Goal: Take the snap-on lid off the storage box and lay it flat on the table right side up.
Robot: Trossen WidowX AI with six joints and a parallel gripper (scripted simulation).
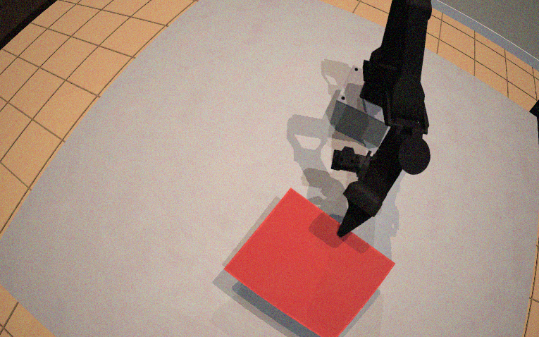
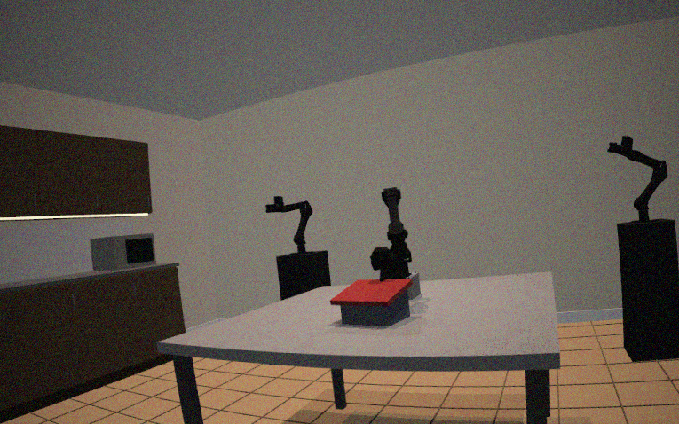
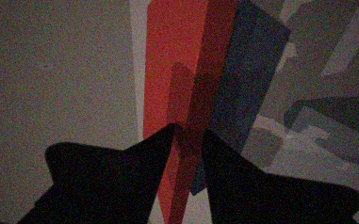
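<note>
My gripper tip is 80 mm short of the lid, 20 mm to the left of it and 10 mm above it. Round my gripper tip: storage box (70 mm below, 70 mm ahead, 10 mm to the right).
</note>
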